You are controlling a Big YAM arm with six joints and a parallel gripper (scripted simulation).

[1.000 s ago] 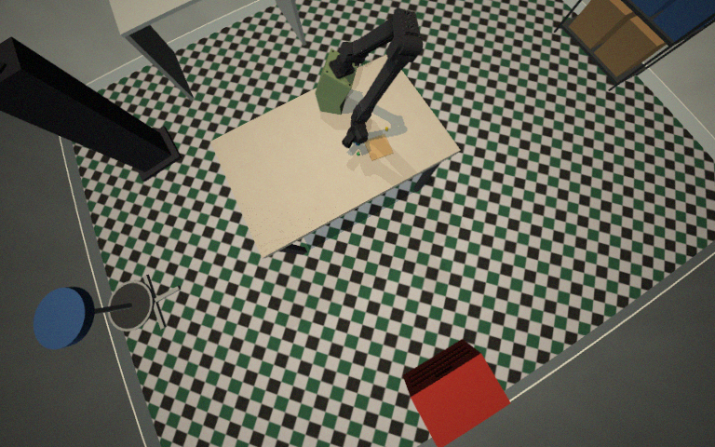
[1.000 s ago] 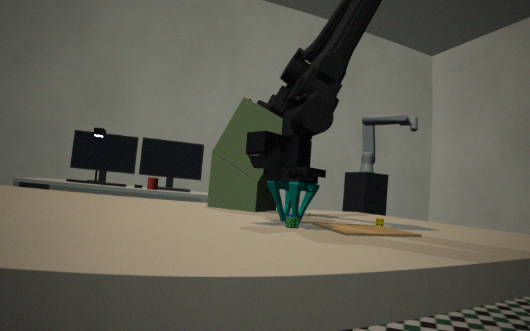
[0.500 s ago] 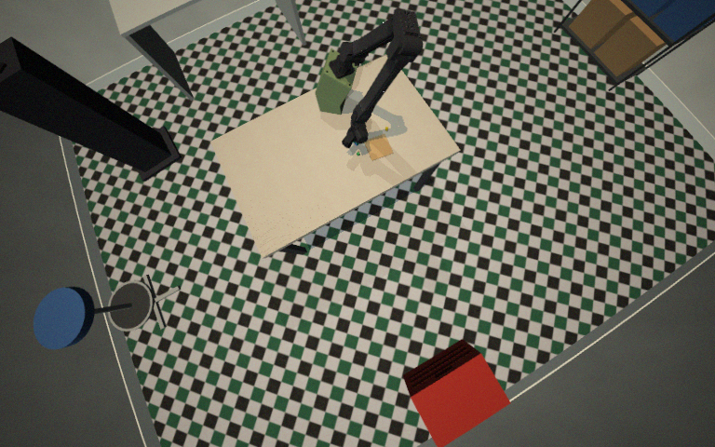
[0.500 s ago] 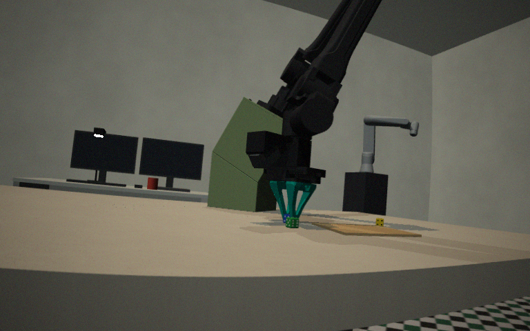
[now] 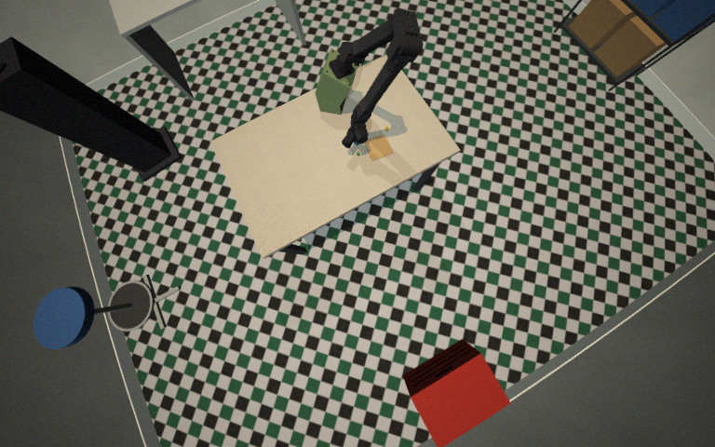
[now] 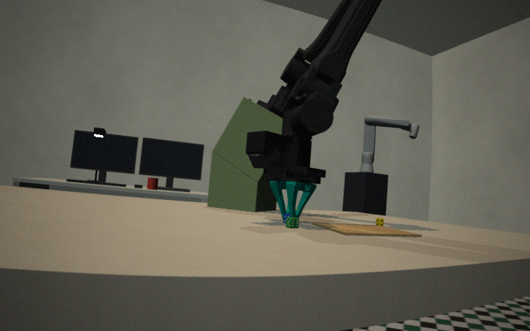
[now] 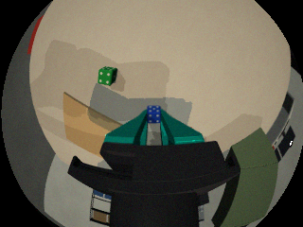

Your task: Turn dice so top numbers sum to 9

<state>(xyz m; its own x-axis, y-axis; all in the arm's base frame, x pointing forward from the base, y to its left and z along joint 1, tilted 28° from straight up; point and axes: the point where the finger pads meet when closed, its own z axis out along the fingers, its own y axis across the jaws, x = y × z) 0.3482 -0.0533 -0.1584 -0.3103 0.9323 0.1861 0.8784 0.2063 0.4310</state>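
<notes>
Right now my hand is 100 mm short of the mat, 90 mm to the right of it and 10 mm above it. Round my hand: blue die: right at my hand; green die: 60 mm ahead, 40 mm to the right; yellow die: 210 mm to the left, 30 mm ahead.
</notes>
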